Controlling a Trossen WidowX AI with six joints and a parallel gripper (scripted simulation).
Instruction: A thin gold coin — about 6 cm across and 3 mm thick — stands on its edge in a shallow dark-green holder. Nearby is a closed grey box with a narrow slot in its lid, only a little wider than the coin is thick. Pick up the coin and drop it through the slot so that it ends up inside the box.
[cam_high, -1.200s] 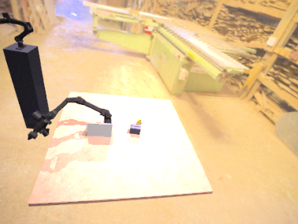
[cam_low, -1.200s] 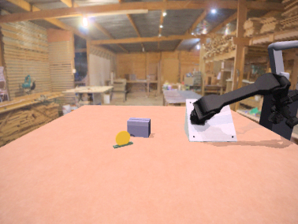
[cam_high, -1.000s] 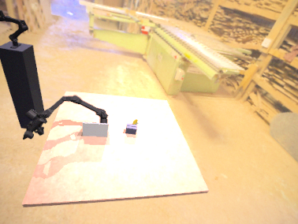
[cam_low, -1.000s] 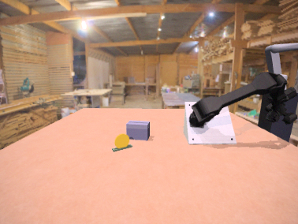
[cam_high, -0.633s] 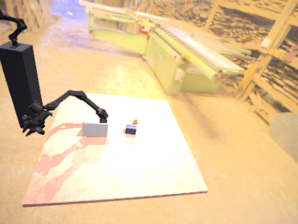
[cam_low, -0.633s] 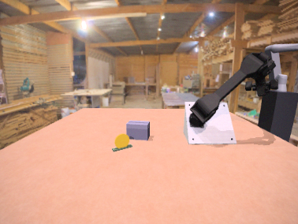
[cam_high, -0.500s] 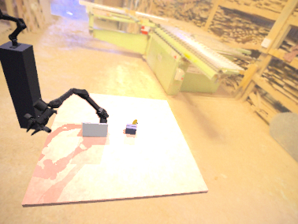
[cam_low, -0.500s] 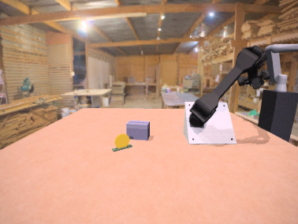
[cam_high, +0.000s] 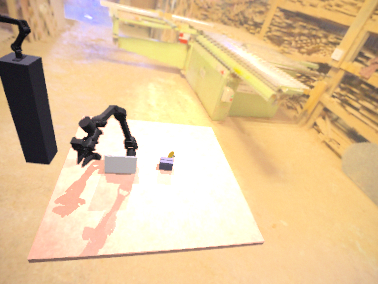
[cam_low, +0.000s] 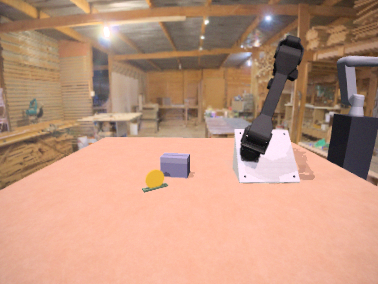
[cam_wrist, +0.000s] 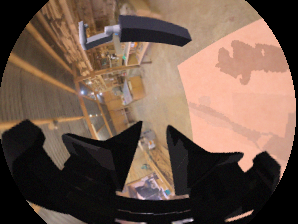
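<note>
The gold coin is 560 mm to the left of my gripper tip, 520 mm ahead of it and 340 mm below it.
</note>
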